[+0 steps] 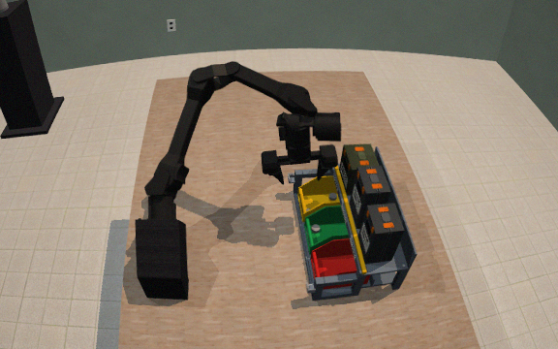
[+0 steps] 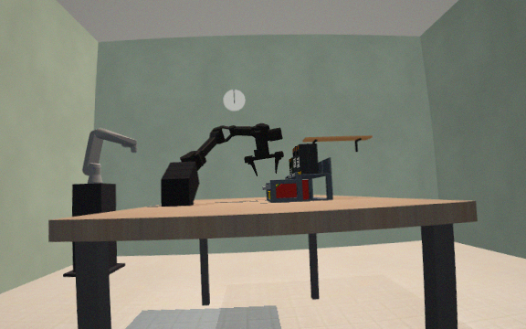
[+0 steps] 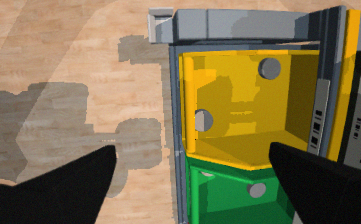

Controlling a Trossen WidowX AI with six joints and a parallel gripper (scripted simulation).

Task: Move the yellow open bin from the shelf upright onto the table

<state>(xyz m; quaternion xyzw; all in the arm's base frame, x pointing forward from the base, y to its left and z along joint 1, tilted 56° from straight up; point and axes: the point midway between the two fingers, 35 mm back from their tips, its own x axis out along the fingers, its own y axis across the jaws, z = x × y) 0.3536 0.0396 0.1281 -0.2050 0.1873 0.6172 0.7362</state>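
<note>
Right now the yellow bin is 8 cm ahead of my hand, 1 cm to the left of it and 11 cm below it. Also, from my hand: red bin: 8 cm ahead, 22 cm to the right, 11 cm below; yellow rail: 12 cm ahead, 11 cm to the right, 5 cm below; green bin: 8 cm ahead, 11 cm to the right, 11 cm below.
</note>
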